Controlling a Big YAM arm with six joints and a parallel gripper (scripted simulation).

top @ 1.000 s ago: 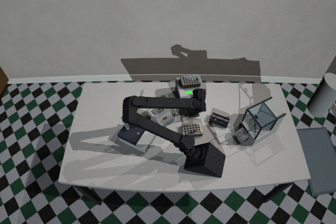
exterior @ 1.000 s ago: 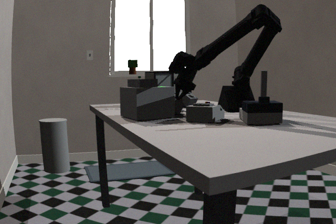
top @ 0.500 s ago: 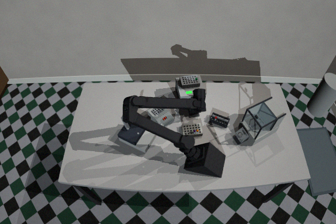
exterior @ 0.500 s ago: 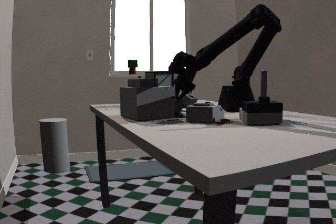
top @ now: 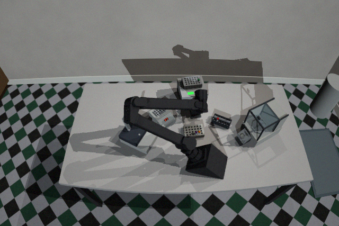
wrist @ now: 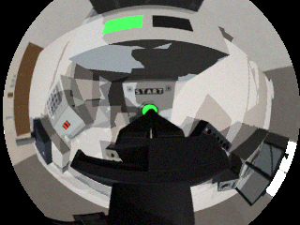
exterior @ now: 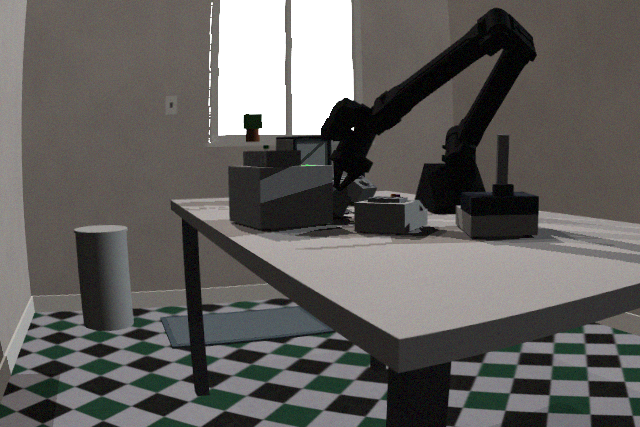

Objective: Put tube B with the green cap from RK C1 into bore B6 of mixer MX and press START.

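Now: the tube rack RK 140 mm behind my hand, 10 mm to the left of it and 60 mm below it. Round my hand: tube B 180 mm ahead, 10 mm to the left, 80 mm above; green start key 10 mm ahead, 10 mm below; magnet block MG 40 mm behind, 180 mm to the right, 50 mm below.
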